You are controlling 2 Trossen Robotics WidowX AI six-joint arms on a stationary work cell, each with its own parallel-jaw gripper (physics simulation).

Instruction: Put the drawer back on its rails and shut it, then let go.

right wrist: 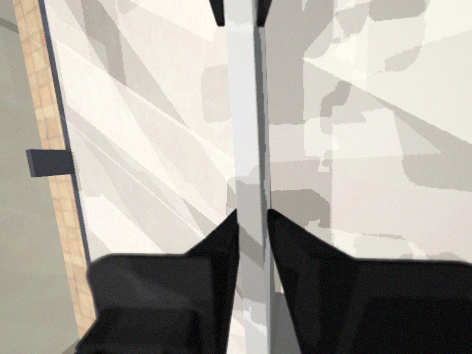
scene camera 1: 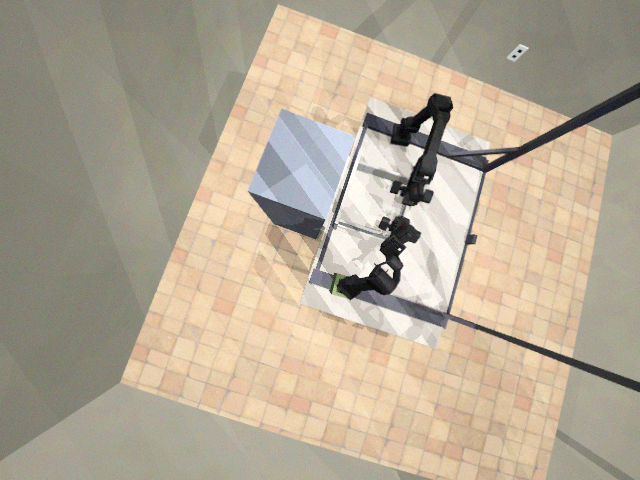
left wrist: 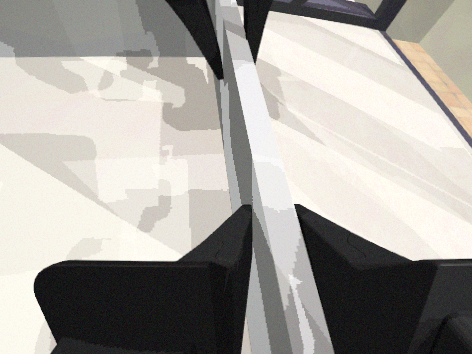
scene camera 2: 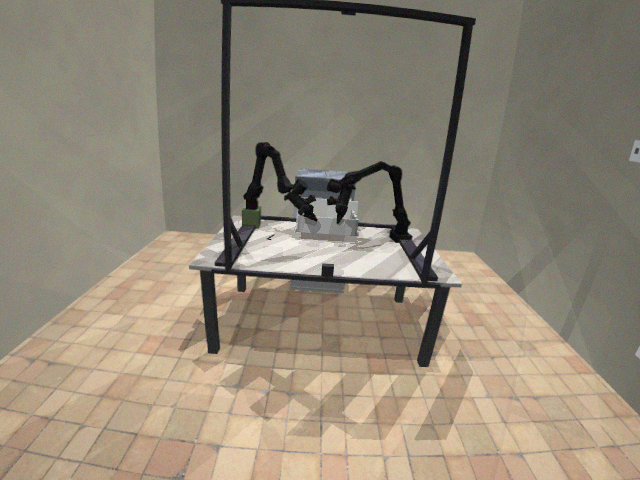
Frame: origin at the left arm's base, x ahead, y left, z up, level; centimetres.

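Where they show: left gripper, fingertip midpoint: point(right wrist: 241, 26) point(left wrist: 270, 213) point(scene camera 2: 317, 220); right gripper, fingertip midpoint: point(right wrist: 254, 214) point(left wrist: 235, 75) point(scene camera 2: 337, 223); left arm's base, origin of the base link: point(scene camera 1: 344, 286) point(scene camera 2: 251, 208); right arm's base, origin of the base link: point(scene camera 1: 402, 133) point(scene camera 2: 401, 233).
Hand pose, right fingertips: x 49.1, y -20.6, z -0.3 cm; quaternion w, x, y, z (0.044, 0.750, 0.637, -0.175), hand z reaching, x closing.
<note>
Things, the pixels of their top centre, and the offset from my right fingertips. Level surfaces: height alone.
- blue-grey cabinet, middle of its top: point(scene camera 1: 303, 162) point(scene camera 2: 326, 173) dx -3.9, dy +53.4, dz +17.8 cm
- white table, its level: dz -10.5 cm
- green block, middle of its top: point(scene camera 1: 344, 286) point(scene camera 2: 251, 208) dx -49.1, dy +20.6, dz +0.3 cm
- small dark piece, middle of its top: point(scene camera 2: 272, 236) dx -34.9, dy +2.0, dz -10.0 cm
The pale grey drawer point(scene camera 1: 360, 227) point(scene camera 2: 336, 227) is out in front of the blue-grey cabinet point(scene camera 1: 305, 160) point(scene camera 2: 323, 181), over the table. Its side walls point toward the cabinet in scene camera 1; whether its far end touches the rails cannot be told. My left gripper point(scene camera 2: 314, 219) point(left wrist: 270, 213) is shut on the top edge of the drawer's wall. My right gripper point(scene camera 2: 339, 220) point(right wrist: 254, 214) is shut on the same wall farther along. In the left wrist view the wall runs between both pairs of fingers. The rails are hidden.
The white table point(scene camera 1: 429, 330) point(scene camera 2: 206, 256) has a dark frame with tall posts point(scene camera 2: 225, 129) point(scene camera 2: 454, 129). The cabinet stands at the table's left edge in scene camera 1. A green block point(scene camera 1: 335, 285) point(scene camera 2: 251, 217) is at my left arm's base. A small dark piece point(scene camera 2: 270, 237) lies on the table.
</note>
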